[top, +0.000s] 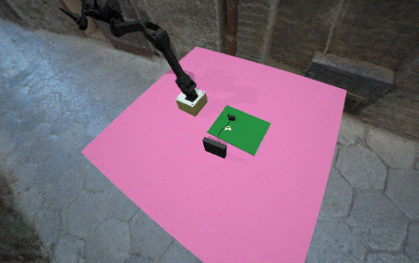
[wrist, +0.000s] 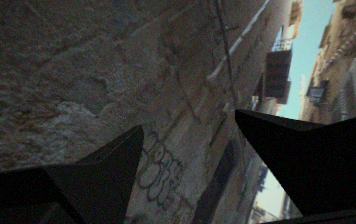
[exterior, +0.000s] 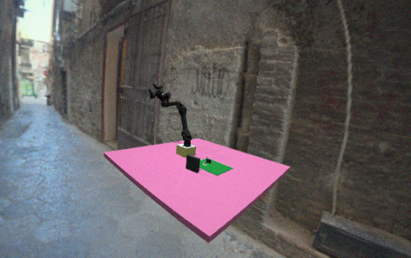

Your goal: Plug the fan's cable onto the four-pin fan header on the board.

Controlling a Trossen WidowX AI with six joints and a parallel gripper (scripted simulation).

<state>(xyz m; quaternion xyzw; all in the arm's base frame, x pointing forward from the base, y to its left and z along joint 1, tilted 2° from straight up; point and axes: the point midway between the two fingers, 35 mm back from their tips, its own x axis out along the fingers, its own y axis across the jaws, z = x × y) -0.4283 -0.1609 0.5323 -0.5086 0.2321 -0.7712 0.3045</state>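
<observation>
Right now the black plug is 720 mm ahead of my gripper tip, 200 mm to the left of it and 630 mm below it. The rest, counted from my gripper tip: green board (780 mm ahead, 170 mm to the left, 660 mm below); black fan (740 mm ahead, 30 mm to the right, 590 mm below).
</observation>
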